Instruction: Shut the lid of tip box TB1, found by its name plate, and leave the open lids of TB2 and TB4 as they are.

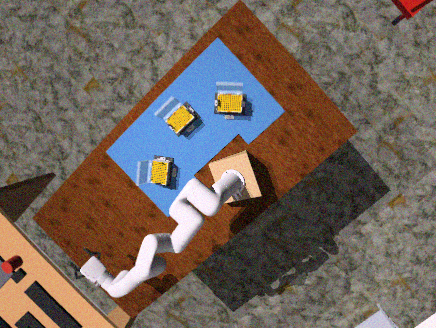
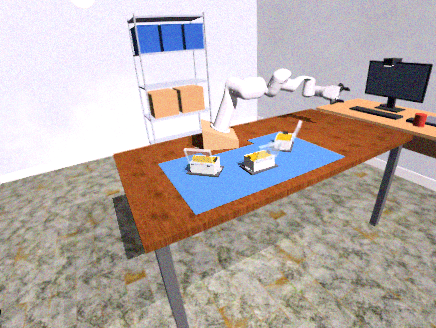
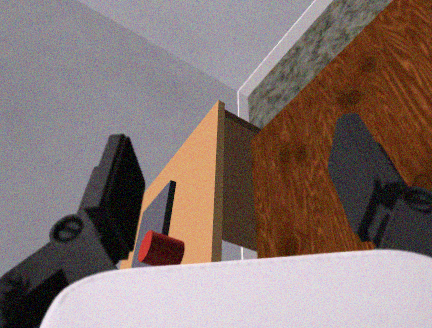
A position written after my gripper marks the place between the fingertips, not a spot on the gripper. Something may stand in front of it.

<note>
In view: my gripper point(image 3: 233, 150), a blue mat point(image 1: 149, 135), a tip box point(image 2: 251, 167) and a tip box point(image 2: 201, 170).
The blue mat also shows in image 2 point(image 2: 202, 193).
</note>
